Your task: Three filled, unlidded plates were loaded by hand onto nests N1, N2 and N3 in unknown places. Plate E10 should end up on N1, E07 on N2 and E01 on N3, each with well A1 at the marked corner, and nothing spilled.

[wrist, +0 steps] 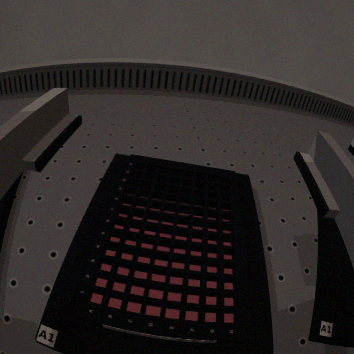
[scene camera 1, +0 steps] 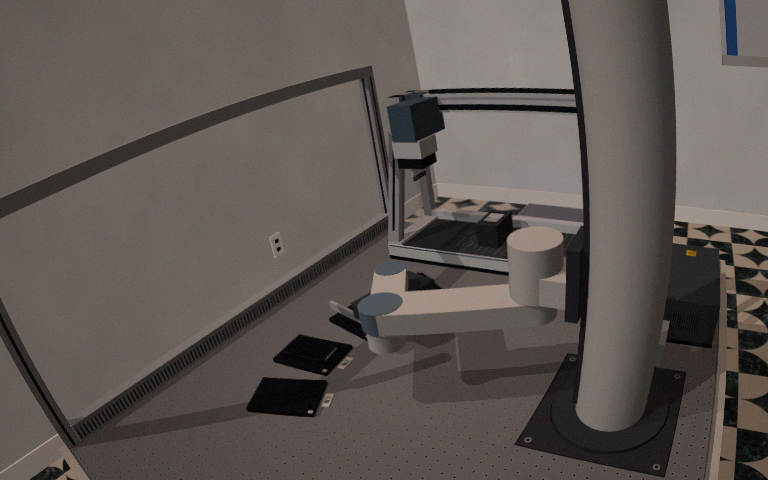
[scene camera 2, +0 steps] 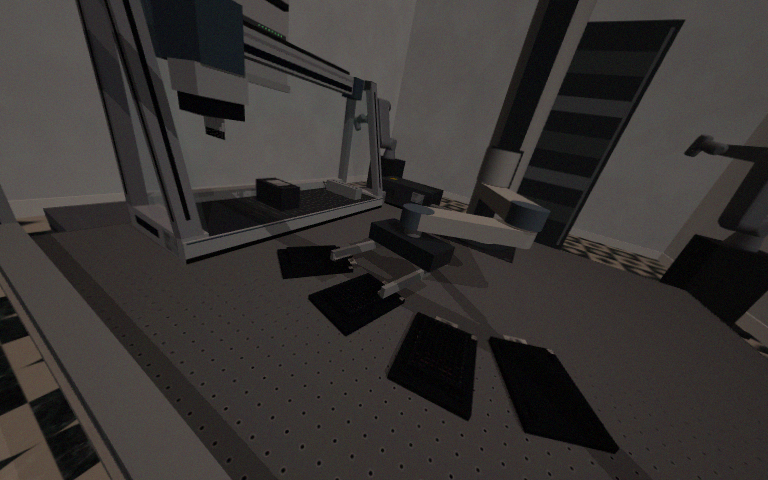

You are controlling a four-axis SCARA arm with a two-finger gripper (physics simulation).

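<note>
Through scene camera 1 I see my gripper [scene camera 1: 353, 292]. Scene camera 2 gives me a nest OUT [scene camera 2: 326, 309], and a nest N2 [scene camera 2: 416, 385] is visible to me there as well.
</note>
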